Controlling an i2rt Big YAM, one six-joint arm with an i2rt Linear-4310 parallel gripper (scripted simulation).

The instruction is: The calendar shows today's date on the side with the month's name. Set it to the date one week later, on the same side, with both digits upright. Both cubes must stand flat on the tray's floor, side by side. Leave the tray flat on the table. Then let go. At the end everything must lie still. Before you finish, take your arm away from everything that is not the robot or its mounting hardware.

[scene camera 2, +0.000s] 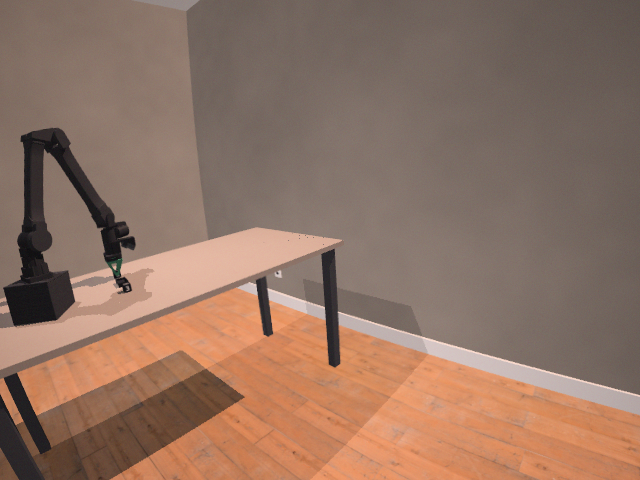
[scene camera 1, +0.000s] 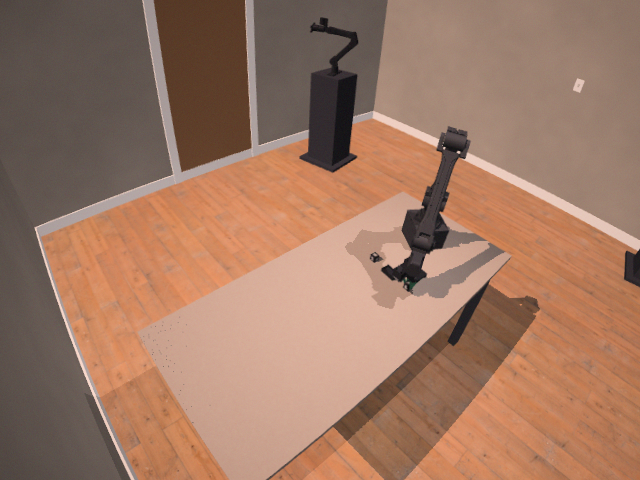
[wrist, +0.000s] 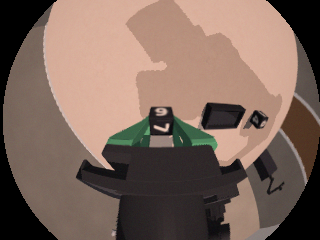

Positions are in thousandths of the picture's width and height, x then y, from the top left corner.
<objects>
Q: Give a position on a dark calendar tray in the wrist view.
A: At 717,490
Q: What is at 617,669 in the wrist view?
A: My gripper.
</objects>
